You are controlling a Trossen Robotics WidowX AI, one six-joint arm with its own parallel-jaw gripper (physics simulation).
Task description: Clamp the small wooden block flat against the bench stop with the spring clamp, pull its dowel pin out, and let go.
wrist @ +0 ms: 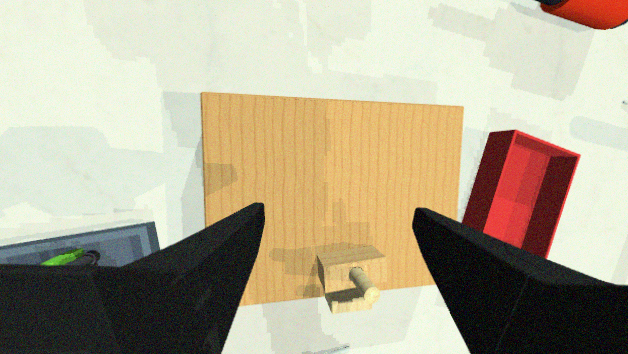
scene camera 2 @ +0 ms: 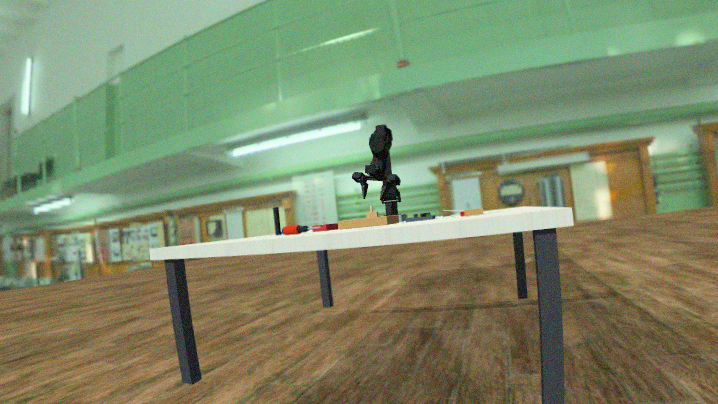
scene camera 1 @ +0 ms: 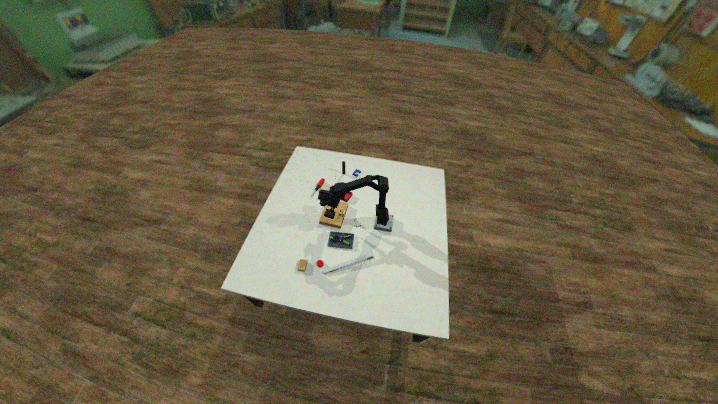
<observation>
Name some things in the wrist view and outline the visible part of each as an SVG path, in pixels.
My gripper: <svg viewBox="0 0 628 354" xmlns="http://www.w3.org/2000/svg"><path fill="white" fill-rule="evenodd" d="M415 209L412 229L421 255L470 354L628 354L628 285L606 282L503 242L428 208L418 207ZM264 203L254 202L179 242L120 267L0 264L0 354L222 354L258 255L265 225Z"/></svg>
A red-handled screwdriver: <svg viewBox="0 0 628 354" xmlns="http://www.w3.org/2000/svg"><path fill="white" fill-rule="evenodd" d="M534 0L540 2L543 12L597 30L614 29L628 22L628 0Z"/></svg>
A red tray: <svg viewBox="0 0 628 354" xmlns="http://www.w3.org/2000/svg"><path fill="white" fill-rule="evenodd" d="M490 132L462 223L503 242L547 259L581 155L516 129Z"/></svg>
</observation>
